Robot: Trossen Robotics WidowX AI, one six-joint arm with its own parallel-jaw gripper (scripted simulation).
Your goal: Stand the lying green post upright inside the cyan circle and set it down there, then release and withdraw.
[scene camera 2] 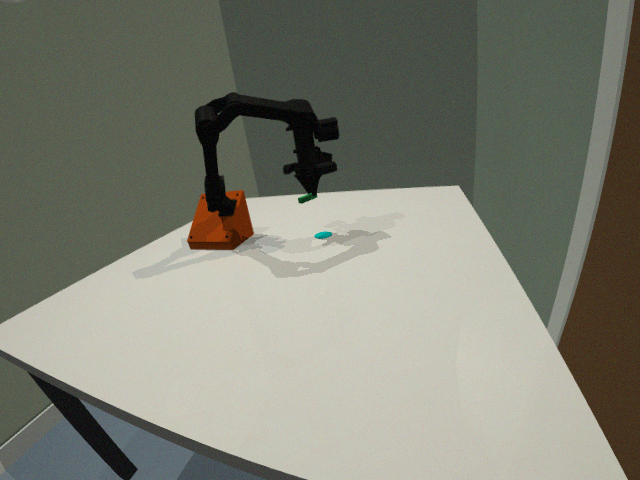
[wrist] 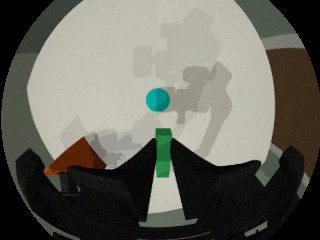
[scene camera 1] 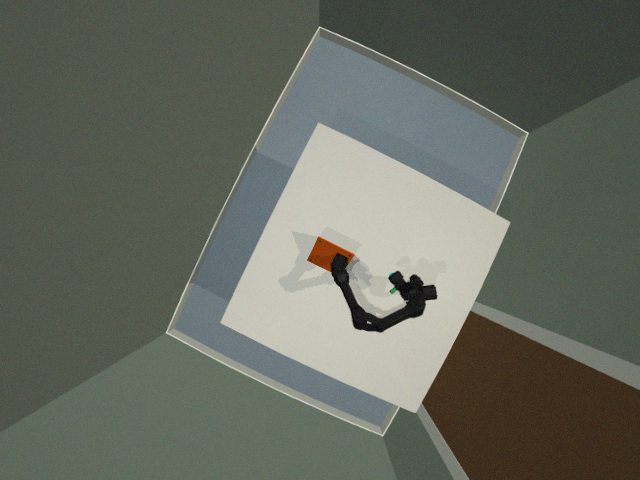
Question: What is the gripper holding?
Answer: A green post.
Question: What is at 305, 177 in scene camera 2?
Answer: The gripper.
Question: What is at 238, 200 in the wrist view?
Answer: The gripper.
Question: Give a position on a green post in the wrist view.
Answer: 163, 136
